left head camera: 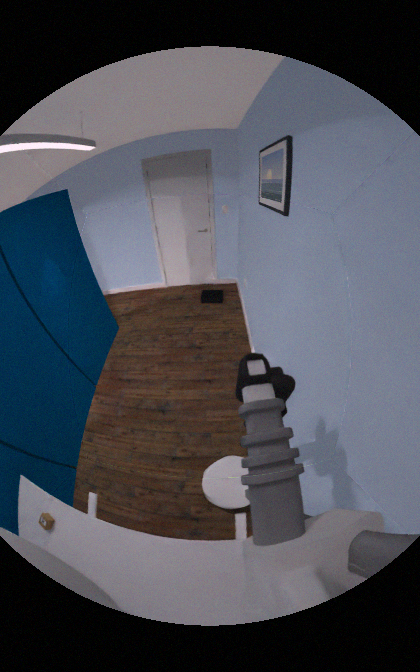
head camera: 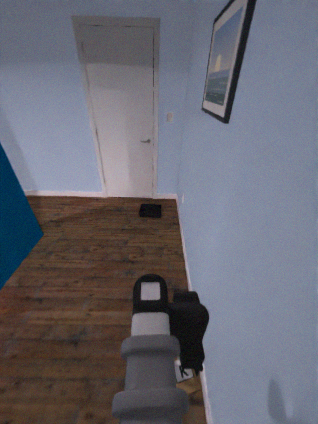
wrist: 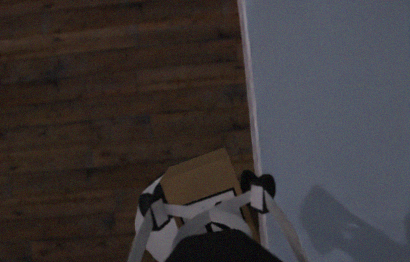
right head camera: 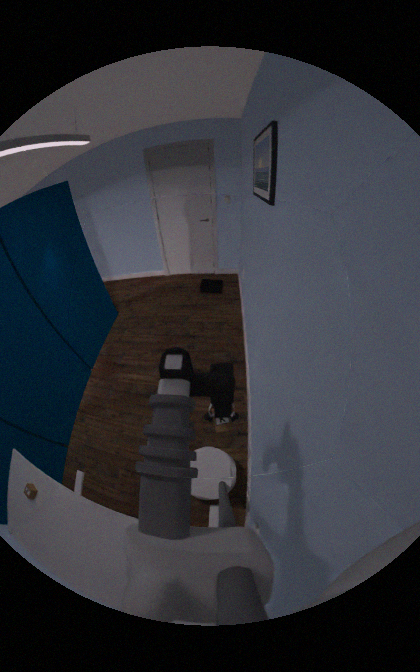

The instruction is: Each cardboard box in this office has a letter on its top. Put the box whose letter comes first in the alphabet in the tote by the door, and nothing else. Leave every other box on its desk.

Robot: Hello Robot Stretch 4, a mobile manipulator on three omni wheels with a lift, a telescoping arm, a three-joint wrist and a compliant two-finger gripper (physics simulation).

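Frame: origin at the robot's base, x left, y up, z ahead, level; metres.
Seen in the pictures: gripper, between the fingertips: (head camera: 180,370) (wrist: 206,190).
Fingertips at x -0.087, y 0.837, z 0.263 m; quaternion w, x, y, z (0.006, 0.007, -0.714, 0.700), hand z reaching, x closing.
Observation:
A point is followed by its place in that frame.
My gripper (right head camera: 221,415) (wrist: 206,190) {x -0.087, y 0.837, z 0.263 m} is shut on a cardboard box (head camera: 188,386) {x -0.099, y 0.883, z 0.219 m} (right head camera: 222,428) (wrist: 200,175) {x -0.084, y 0.888, z 0.288 m}, one finger on each side, held above the floor close to the right wall. Its white label reads K in the right head camera view; the gripper covers part of the label in the wrist view. The black tote (head camera: 150,210) {x 0.001, y -0.025, z 2.349 m} (left head camera: 212,296) (right head camera: 211,286) stands far ahead on the floor, in front of the door (head camera: 122,115) {x 0.355, y 1.203, z 2.728 m}. Another small cardboard box (left head camera: 46,521) (right head camera: 30,491) stands on a white desk (left head camera: 100,545) (right head camera: 75,525) at the lower left; its letter is too small to read.
A blue partition (head camera: 15,225) {x 1.349, y 0.350, z 1.551 m} (left head camera: 50,300) (right head camera: 45,300) stands on the left, its edge reaching towards the wooden floor (head camera: 100,250) {x 0.573, y -0.028, z 1.551 m} between it and the right wall (head camera: 260,210) {x -0.342, y 1.219, z 0.544 m}. A framed picture (head camera: 225,60) {x -0.348, y 1.629, z 1.162 m} hangs on that wall. My round white base part (left head camera: 222,482) (right head camera: 214,472) shows below the arm.

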